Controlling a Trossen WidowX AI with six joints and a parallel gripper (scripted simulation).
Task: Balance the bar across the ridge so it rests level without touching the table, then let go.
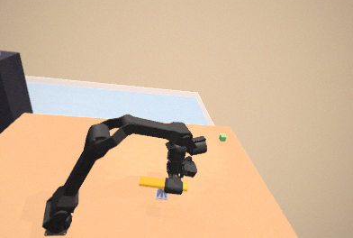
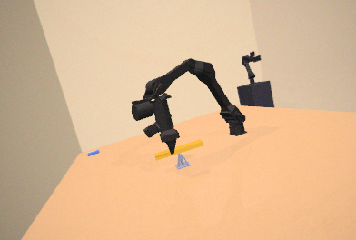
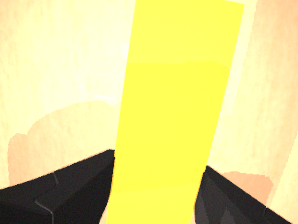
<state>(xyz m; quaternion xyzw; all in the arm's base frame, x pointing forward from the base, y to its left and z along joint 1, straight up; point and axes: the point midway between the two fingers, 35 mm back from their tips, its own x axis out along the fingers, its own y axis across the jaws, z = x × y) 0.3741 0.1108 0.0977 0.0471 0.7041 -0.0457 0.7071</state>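
Right now the yellow bar is 3 cm behind my gripper tip. The rest, counted from my gripper tip: small green cube (37 cm ahead, 39 cm to the left, 5 cm below); then small blue block (37 cm ahead, 61 cm to the right, 6 cm below).
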